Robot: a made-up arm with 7 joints. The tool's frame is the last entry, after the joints.
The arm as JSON. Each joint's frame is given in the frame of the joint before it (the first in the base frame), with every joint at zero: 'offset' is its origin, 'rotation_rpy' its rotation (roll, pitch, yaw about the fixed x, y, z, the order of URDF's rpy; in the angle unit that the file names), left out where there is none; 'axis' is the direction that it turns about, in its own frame. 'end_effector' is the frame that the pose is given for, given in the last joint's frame.
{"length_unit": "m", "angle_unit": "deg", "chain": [
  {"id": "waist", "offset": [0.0, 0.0, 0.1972], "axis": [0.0, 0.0, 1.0]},
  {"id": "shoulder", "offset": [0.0, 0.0, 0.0], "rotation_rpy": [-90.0, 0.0, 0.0], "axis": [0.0, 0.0, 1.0]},
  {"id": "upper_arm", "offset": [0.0, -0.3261, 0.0], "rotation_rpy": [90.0, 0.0, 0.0], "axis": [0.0, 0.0, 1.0]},
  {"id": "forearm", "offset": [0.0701, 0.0, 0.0], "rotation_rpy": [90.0, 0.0, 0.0], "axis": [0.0, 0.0, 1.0]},
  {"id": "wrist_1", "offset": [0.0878, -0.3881, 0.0], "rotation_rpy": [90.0, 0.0, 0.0], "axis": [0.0, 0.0, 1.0]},
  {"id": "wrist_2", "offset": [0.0, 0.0, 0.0], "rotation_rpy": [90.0, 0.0, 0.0], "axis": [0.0, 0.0, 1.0]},
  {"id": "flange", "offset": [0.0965, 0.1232, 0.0], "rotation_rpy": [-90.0, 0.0, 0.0], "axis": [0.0, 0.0, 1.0]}
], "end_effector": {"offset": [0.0, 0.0, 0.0]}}
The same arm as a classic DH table. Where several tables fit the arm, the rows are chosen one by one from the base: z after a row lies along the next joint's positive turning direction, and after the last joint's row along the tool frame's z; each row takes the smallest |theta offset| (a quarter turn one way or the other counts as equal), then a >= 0, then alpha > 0; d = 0 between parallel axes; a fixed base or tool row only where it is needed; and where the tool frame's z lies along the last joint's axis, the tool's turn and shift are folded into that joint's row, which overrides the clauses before.
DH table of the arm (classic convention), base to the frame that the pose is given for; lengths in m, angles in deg. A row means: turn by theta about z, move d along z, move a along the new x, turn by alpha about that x. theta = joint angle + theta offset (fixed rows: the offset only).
waist: a 0.0000, alpha -90.00, d 0.1972, theta0 0.00
shoulder: a 0.0000, alpha 90.00, d 0.0000, theta0 0.00
upper_arm: a 0.0701, alpha 90.00, d 0.3261, theta0 0.00
forearm: a 0.0878, alpha 90.00, d 0.0000, theta0 0.00
wrist_1: a 0.0000, alpha 90.00, d 0.3881, theta0 0.00
wrist_2: a 0.0965, alpha -90.00, d 0.0000, theta0 0.00
flange: a 0.0000, alpha 0.00, d 0.1232, theta0 0.00

